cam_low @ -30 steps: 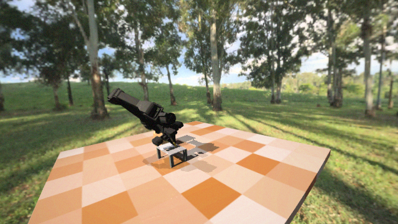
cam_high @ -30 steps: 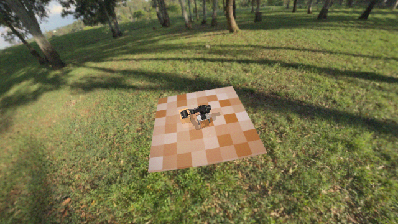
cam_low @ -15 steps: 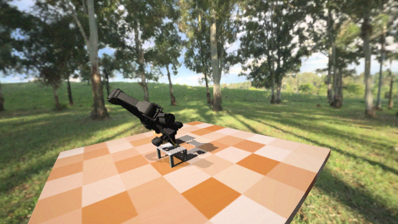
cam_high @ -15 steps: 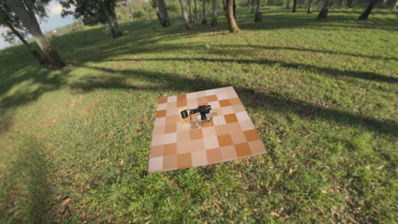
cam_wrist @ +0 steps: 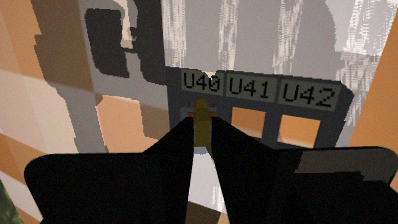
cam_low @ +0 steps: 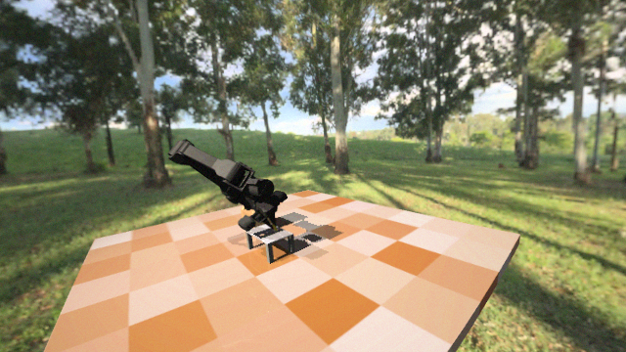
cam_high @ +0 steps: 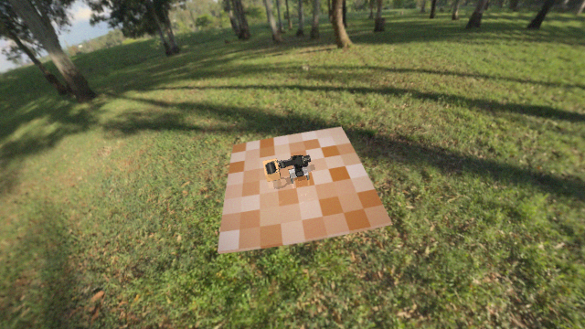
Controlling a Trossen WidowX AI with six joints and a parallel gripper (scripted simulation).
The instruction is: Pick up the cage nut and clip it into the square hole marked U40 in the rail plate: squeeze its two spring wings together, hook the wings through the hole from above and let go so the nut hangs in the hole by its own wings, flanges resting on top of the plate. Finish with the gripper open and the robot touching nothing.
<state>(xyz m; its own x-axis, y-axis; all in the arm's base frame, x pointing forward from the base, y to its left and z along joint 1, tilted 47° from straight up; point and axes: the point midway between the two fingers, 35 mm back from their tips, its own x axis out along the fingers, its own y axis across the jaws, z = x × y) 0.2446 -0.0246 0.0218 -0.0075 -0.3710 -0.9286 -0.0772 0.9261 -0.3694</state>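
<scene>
Right now my gripper tip is 1 cm above the cage nut.
</scene>
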